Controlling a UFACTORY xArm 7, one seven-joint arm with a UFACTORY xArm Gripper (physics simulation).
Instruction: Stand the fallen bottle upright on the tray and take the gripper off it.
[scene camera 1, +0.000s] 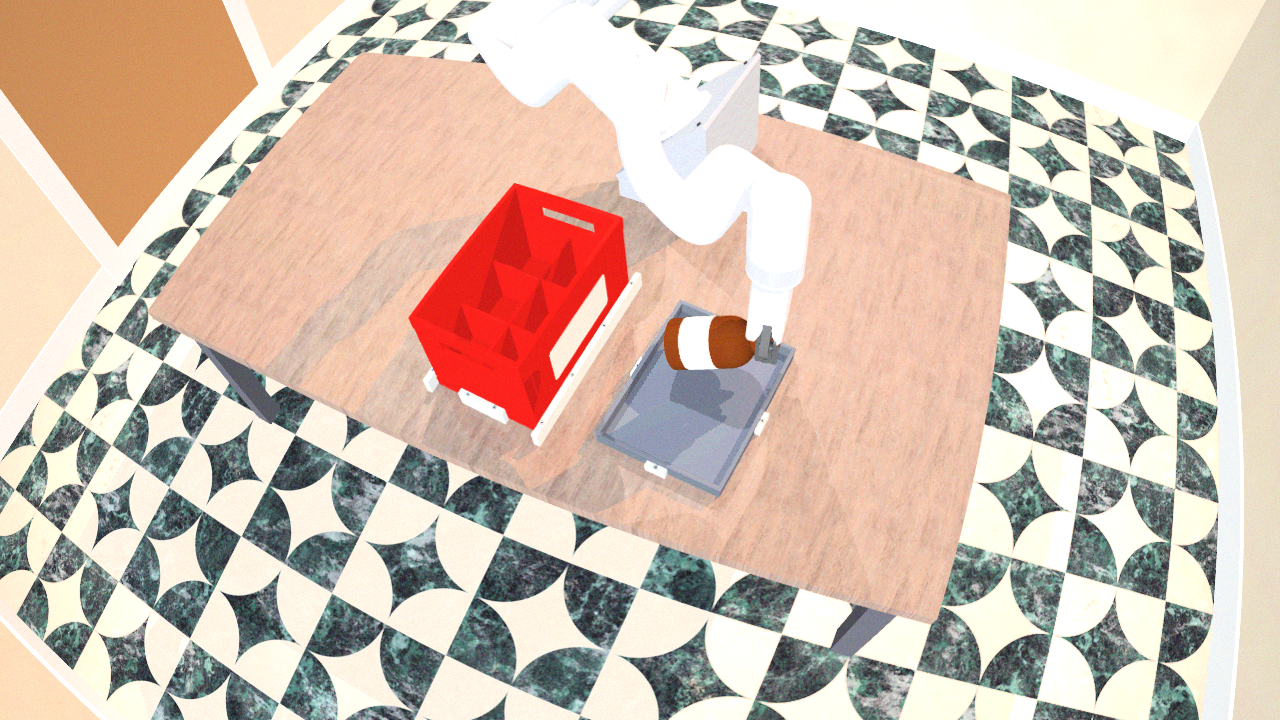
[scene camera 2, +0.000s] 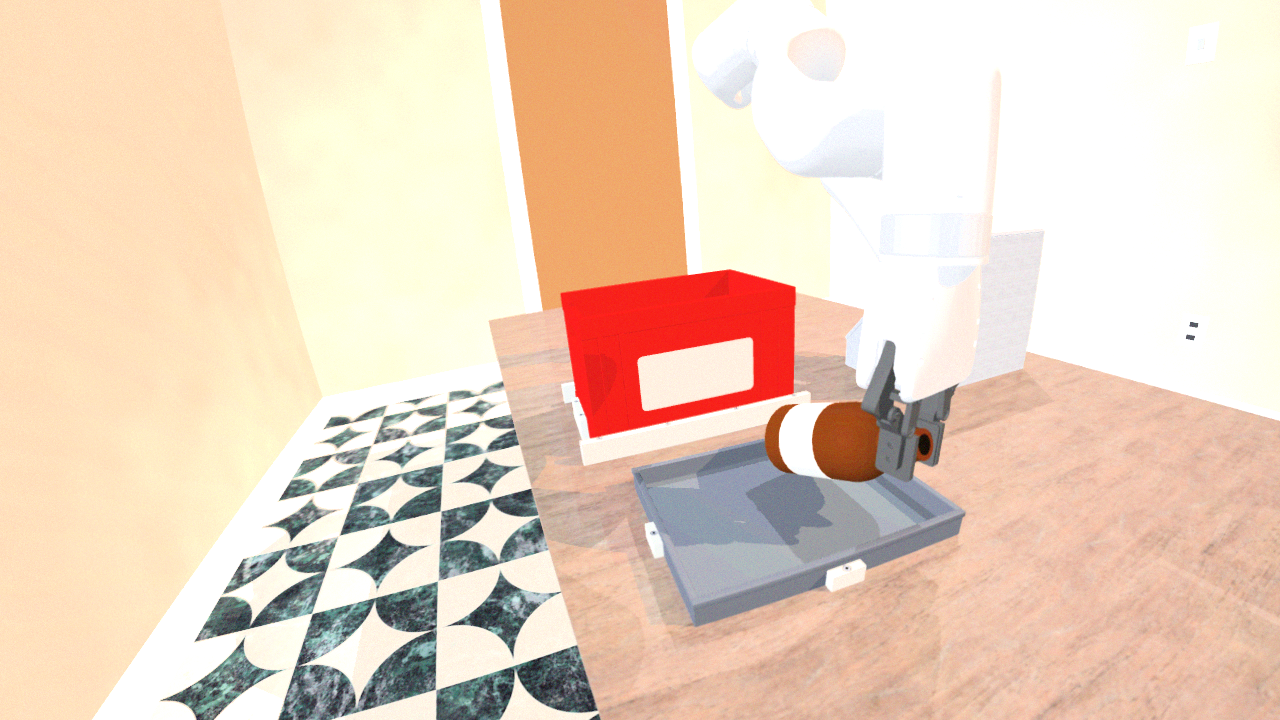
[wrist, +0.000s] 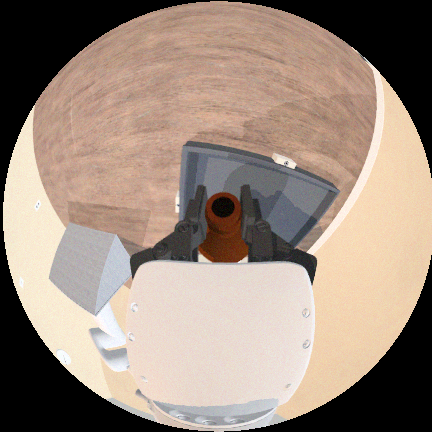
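Where they show: gripper, fingertip midpoint: (scene camera 1: 767, 349) (scene camera 2: 906, 467) (wrist: 223, 196); arm's base, link origin: (scene camera 1: 683, 117) (wrist: 90, 281).
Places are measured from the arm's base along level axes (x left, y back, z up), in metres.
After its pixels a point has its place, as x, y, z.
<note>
The brown bottle (scene camera 1: 733, 342) @[0.213, -0.379, -0.037] (scene camera 2: 845, 440) @[0.220, -0.389, -0.050] (wrist: 223, 227) @[0.254, -0.352, -0.034] with a white label lies about level in the air, above the back part of the grey tray (scene camera 1: 657, 438) @[0.151, -0.505, -0.132] (scene camera 2: 769, 586) @[0.270, -0.499, -0.116] (wrist: 240, 154) @[0.284, -0.371, -0.112]. Its shadow falls on the tray floor. My gripper (scene camera 1: 765, 344) @[0.257, -0.353, -0.069] (scene camera 2: 914, 452) @[0.257, -0.353, -0.069] (wrist: 223, 196) @[0.257, -0.353, -0.069] is shut on the bottle's neck and points down, with one finger on each side. The bottle's mouth sticks out past the fingers towards the right in scene camera 2, and its base points left towards the crate. In the wrist view my gripper's body hides most of the bottle's body.
A red crate (scene camera 1: 474, 367) @[-0.092, -0.549, -0.020] (scene camera 2: 680, 313) @[0.003, -0.438, 0.027] with compartments stands left of the tray on the wooden table (scene camera 1: 859, 313) @[0.368, -0.190, -0.137] (scene camera 2: 1118, 537) @[0.370, -0.196, -0.137] (wrist: 150, 75) @[0.386, -0.260, -0.137]. A white rail (scene camera 1: 588, 358) @[0.014, -0.431, -0.113] (scene camera 2: 626, 444) @[0.007, -0.522, -0.120] runs along its near side. A grey box (scene camera 1: 733, 107) @[0.086, 0.004, 0.048] (scene camera 2: 1011, 295) @[0.091, 0.067, -0.008] (wrist: 82, 265) @[0.083, -0.035, -0.022] stands farther back. Small white blocks touch the tray's outer walls.
</note>
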